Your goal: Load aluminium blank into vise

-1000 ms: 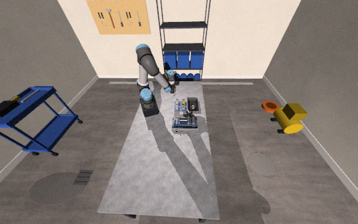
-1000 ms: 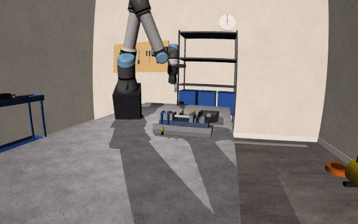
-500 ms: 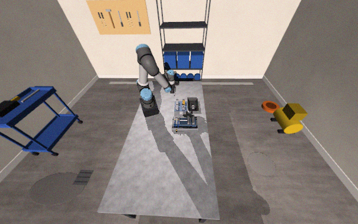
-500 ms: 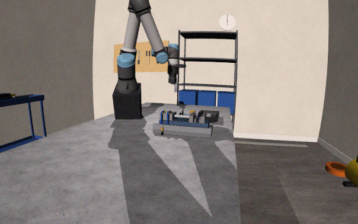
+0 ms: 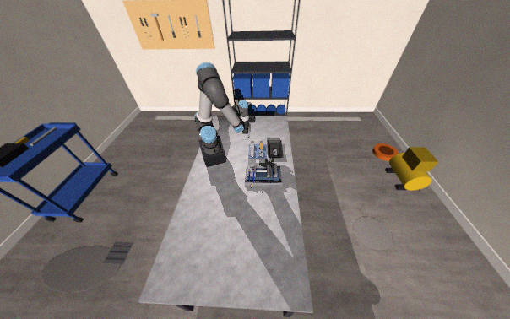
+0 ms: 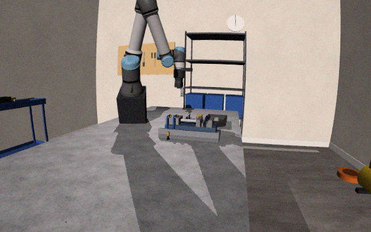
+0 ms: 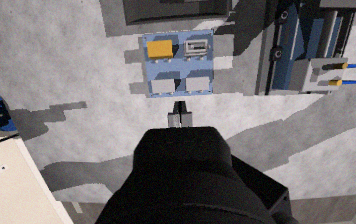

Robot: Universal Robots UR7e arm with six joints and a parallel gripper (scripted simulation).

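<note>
My gripper is now 110 mm short of the brass blank, 50 mm to the right of it and 160 mm above it. The rest, counted from my hand: vise: 160 mm ahead, 310 mm to the right, 150 mm below.
</note>
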